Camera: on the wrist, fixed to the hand. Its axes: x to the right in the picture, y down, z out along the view.
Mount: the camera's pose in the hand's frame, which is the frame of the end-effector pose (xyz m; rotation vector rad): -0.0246 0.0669 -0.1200 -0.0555 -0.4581 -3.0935
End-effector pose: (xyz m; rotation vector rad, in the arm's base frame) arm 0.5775 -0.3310 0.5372 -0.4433 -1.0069 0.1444
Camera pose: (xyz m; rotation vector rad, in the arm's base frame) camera 0.6710 -0.3135 0.4351 -1.4648 1.0592 2.5693
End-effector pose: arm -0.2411 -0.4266 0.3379 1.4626 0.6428 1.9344
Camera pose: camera -0.3644 -0.4919 0.3365 -0.2930 1.0642 -0.8223
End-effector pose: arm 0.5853 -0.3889 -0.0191 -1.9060 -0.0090 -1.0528
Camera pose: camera 0.5174 -0.5041 -0.0591 0.1811 2.0599 0.8663
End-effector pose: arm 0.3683 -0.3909 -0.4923 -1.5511 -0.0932 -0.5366
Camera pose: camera 0.3393 -0.5043 -0.5684 0.0295 2.1217 1.5641
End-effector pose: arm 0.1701 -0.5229 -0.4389 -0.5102 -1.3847 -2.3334
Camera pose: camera 0.2105 -0.6556 -0.4547 -0.7483 0.4061 0.3629
